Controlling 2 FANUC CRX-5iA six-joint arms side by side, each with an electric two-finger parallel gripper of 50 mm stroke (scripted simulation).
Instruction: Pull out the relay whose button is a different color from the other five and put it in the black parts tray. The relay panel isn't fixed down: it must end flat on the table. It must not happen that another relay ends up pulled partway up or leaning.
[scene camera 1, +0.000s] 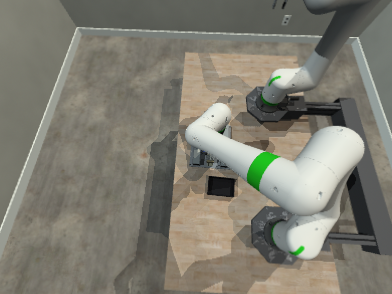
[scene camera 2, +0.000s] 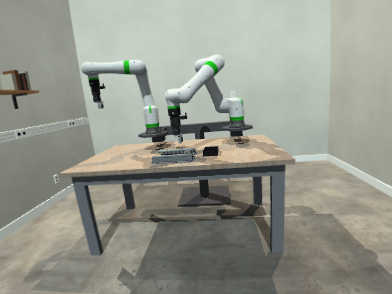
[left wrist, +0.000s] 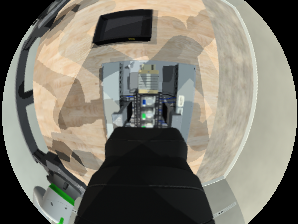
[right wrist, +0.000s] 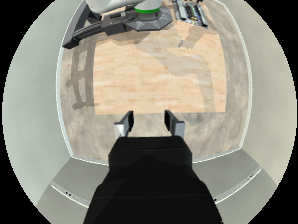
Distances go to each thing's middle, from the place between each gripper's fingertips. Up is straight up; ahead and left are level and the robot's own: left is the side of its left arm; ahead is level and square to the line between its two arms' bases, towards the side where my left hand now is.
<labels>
Now: the relay panel (left wrist: 138, 77) 110 mm below my left hand and 60 mm to the right of it.
The relay panel lies 73 cm to the left of my right hand, 42 cm below it and 34 cm ahead of it.
</labels>
